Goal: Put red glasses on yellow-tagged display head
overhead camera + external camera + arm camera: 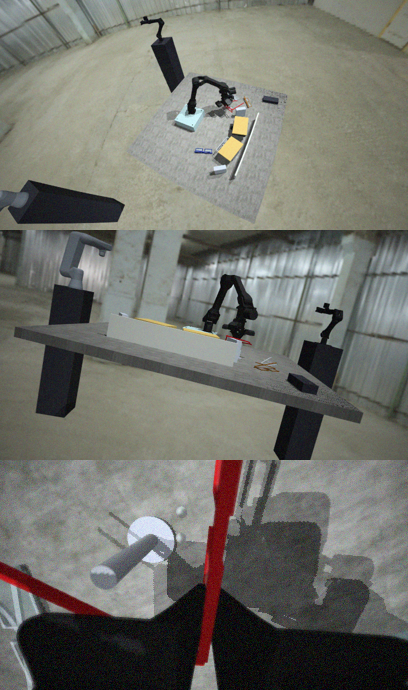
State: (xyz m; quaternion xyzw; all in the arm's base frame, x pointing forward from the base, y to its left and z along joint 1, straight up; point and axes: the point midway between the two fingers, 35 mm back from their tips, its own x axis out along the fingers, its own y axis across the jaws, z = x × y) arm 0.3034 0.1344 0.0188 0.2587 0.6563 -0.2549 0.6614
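The white peg is 4 cm below my gripper tip, 4 cm ahead of it and 3 cm to the left of it. Also, from my gripper tip: long white wall (36 cm to the right, 26 cm ahead, 1 cm below); dark box (46 cm ahead, 20 cm to the left, 5 cm below).
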